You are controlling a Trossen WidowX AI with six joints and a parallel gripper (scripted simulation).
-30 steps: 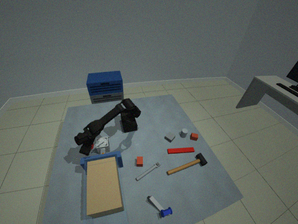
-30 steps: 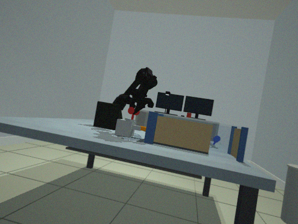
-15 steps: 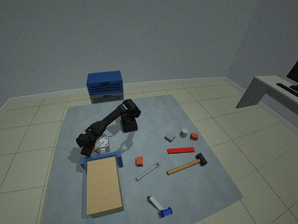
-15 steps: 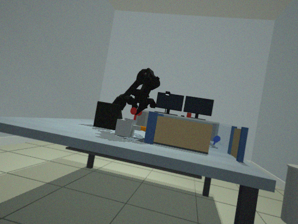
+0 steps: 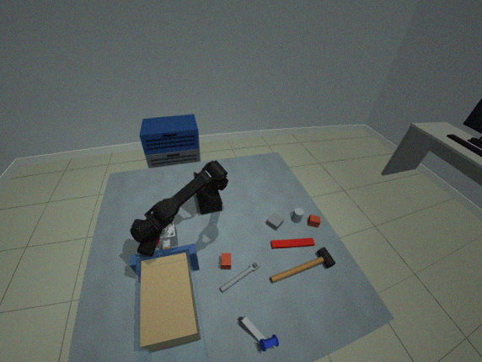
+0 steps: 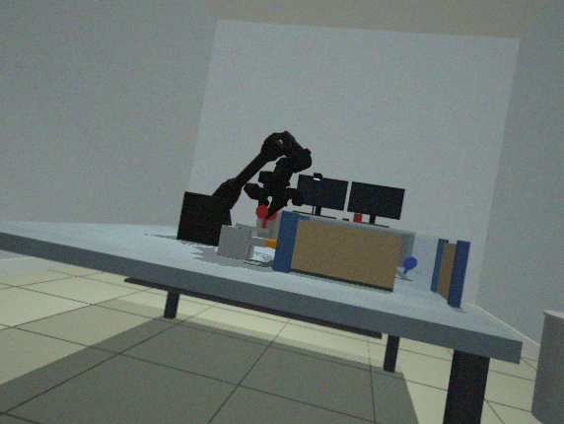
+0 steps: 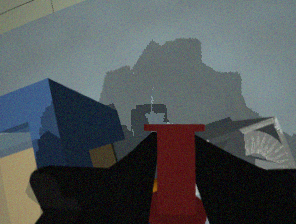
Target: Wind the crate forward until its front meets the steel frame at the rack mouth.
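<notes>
My gripper tip is 20 mm to the right of the red knob and 10 mm short of it. From my gripper tip the other things lie so: grey winch 100 mm below, 90 mm behind, 60 mm to the left; then red-knobbed winch handle 40 mm to the left, 30 mm below, 30 mm behind; then clear-panelled cubby 320 mm ahead, 60 mm to the left, 20 mm below.
</notes>
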